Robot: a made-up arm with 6 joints.
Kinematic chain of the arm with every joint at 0, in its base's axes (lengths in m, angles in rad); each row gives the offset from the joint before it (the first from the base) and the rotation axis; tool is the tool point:
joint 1: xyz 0 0 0.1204 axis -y
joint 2: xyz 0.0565 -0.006 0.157 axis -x
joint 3: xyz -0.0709 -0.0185 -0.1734 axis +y
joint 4: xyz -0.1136 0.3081 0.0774 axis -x
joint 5: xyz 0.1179 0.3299 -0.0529 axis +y
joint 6: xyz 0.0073 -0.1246 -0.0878 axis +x
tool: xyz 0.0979 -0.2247 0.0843
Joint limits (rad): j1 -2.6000..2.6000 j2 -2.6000..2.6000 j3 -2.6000..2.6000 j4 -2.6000..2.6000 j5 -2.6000..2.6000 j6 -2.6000..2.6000
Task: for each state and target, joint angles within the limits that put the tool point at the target. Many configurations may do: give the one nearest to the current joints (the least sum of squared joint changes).
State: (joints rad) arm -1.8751 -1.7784 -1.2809 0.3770 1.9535 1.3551
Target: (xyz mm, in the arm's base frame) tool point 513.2 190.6 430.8
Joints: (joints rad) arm -1.4112 -1.9283 -0.8992 0.3658 2.1950 1.0248
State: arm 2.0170 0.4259 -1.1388 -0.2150 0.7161 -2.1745
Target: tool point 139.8 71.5 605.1
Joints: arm 2.4208 1.1492 -1.0164 0.4977 0.8843 -2.1368
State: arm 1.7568 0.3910 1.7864 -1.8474 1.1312 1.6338
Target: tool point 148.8 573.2 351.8
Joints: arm 1.5479 0.3484 1.8204 -1.5523 0.7827 1.6916
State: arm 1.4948 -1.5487 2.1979 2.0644 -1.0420 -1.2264
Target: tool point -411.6 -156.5 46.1
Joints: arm 1.5303 -2.0350 2.3277 1.9578 -1.1576 -1.3846
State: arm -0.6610 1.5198 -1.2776 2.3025 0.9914 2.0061
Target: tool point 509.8 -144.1 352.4
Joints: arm -1.2014 2.5678 -1.5040 2.1944 1.1600 2.2912
